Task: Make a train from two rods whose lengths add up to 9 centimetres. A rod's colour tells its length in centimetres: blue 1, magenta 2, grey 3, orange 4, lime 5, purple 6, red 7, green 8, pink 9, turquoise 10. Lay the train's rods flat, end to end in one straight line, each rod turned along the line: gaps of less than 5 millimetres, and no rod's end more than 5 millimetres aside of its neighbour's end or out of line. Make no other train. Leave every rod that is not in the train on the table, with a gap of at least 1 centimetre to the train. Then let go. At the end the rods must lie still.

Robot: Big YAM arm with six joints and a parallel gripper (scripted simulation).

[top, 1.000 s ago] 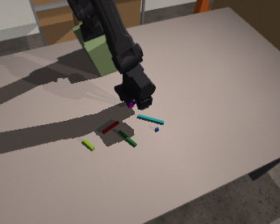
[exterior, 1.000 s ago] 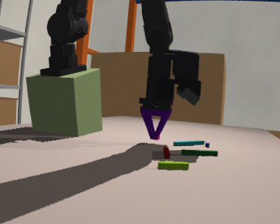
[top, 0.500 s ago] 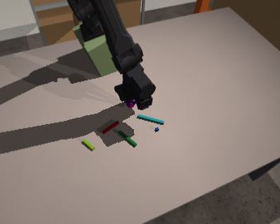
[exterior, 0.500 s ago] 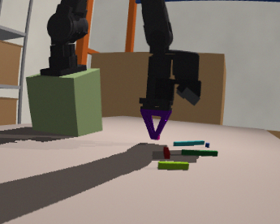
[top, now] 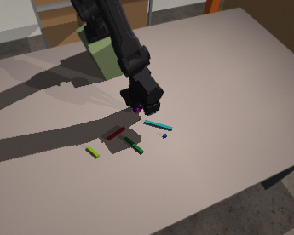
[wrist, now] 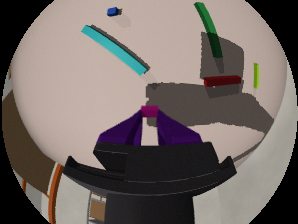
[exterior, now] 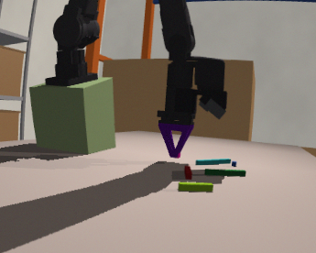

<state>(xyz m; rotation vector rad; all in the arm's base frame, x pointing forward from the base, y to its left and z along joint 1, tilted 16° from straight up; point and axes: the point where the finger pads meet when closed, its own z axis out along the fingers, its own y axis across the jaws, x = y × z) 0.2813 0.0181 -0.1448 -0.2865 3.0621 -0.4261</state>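
Now: the red rod 70 mm ahead of my hand, 90 mm to the right of it and 20 mm below it. From my hand the other things lie so: magenta rod 10 mm ahead; turquoise rod 80 mm ahead, 60 mm to the left, 20 mm below; green rod 130 mm ahead, 50 mm to the right, 20 mm below.
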